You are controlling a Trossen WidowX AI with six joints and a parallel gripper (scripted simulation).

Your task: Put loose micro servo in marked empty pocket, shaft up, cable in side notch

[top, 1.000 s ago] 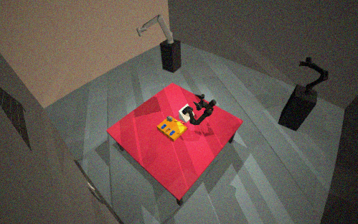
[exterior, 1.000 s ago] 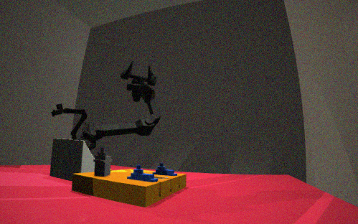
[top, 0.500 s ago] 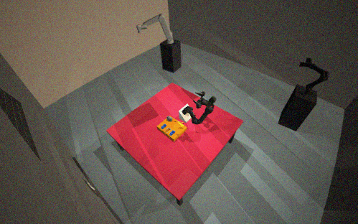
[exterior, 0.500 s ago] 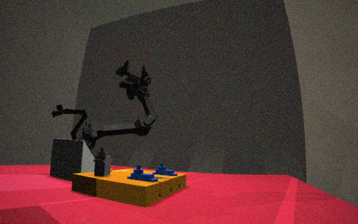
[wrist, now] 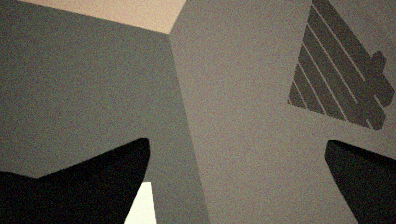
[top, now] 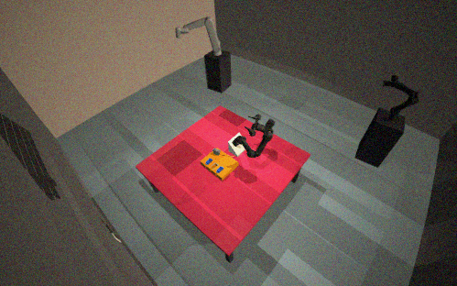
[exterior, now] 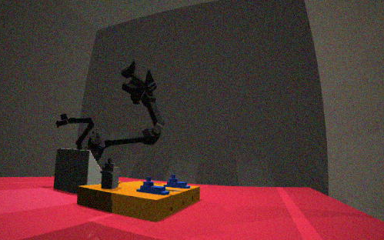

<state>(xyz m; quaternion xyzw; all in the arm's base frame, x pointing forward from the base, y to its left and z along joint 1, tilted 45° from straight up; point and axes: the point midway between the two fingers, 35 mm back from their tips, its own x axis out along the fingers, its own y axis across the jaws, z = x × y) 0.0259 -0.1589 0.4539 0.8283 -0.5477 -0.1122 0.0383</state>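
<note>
Now: the yellow-orange deck 53 cm below my gripper tip, 20 cm to the right of it and 12 cm ahead of it.
</note>
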